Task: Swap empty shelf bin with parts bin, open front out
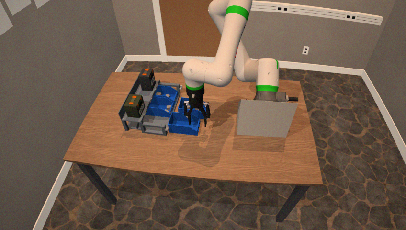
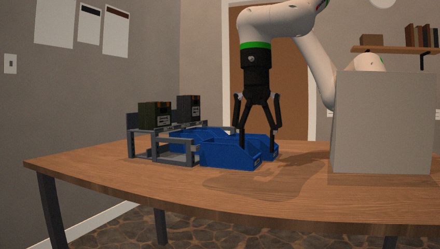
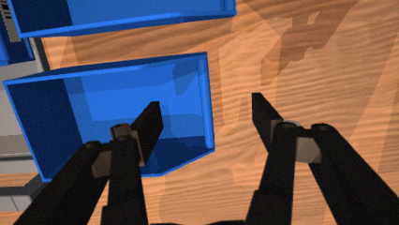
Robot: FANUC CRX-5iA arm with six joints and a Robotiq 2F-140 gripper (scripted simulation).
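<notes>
The tan part is 160 mm to the right of my hand, 60 mm below it and 20 mm ahead of it. From my hand the other things lie so: black box: 360 mm ahead, 240 mm to the right, 90 mm above; then grey shelf: 300 mm ahead, 120 mm to the right, 10 mm below.
</notes>
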